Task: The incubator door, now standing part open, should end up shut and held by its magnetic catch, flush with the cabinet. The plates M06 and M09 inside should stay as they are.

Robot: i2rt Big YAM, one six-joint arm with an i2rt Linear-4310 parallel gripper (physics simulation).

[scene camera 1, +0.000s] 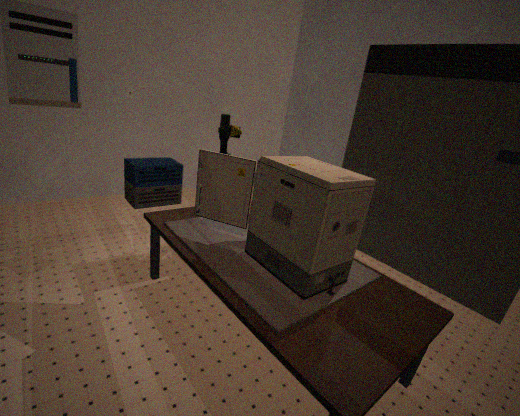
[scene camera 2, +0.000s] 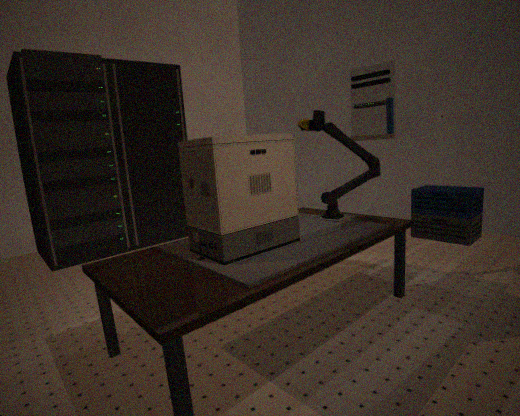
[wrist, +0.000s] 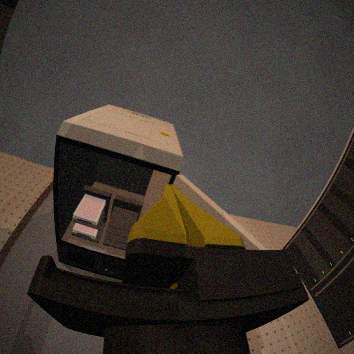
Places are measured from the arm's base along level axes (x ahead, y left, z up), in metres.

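Where they show: gripper, fingertip midpoint: [scene camera 1: 241, 132] [scene camera 2: 297, 123] [wrist: 167, 190]; arm's base, link origin: [scene camera 2: 333, 217].
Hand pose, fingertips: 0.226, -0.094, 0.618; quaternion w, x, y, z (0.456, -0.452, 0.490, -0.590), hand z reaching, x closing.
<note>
Each offset is from my fingertips to the top centre of the thing, as dx, dy, dz. "spot": to the spot under its first point. Level surfaces: height alone.
The incubator cabinet [scene camera 1: 300, 225] [scene camera 2: 257, 210] [wrist: 120, 136] stands on the mat. Its door @[spot: +0.122, -0.192, -0.289] [scene camera 1: 225, 190] stands wide open at the far side in scene camera 1; in the wrist view the door [wrist: 212, 206] shows as a narrow pale strip, partly hidden by the fingers. It does not show in scene camera 2. My gripper [scene camera 1: 236, 131] [scene camera 2: 303, 124] [wrist: 167, 190] is shut and empty, with yellow fingers together, higher than the door's top edge and in front of the cabinet's open side. Inside, a pink-topped plate @[+0.397, +0.073, -0.356] [wrist: 91, 208] lies above another pink-topped plate @[+0.397, +0.073, -0.425] [wrist: 85, 231]; their labels are unreadable.
The table @[dz -0.629] [scene camera 1: 370, 345] [scene camera 2: 135, 290] carries a grey mat @[dz -0.616] [scene camera 1: 295, 310] [scene camera 2: 250, 272] under the cabinet. A dark server rack [scene camera 2: 111, 150] stands behind the table. Blue and grey crates [scene camera 1: 154, 172] [scene camera 2: 447, 200] stand on the floor beyond the table's far end.
</note>
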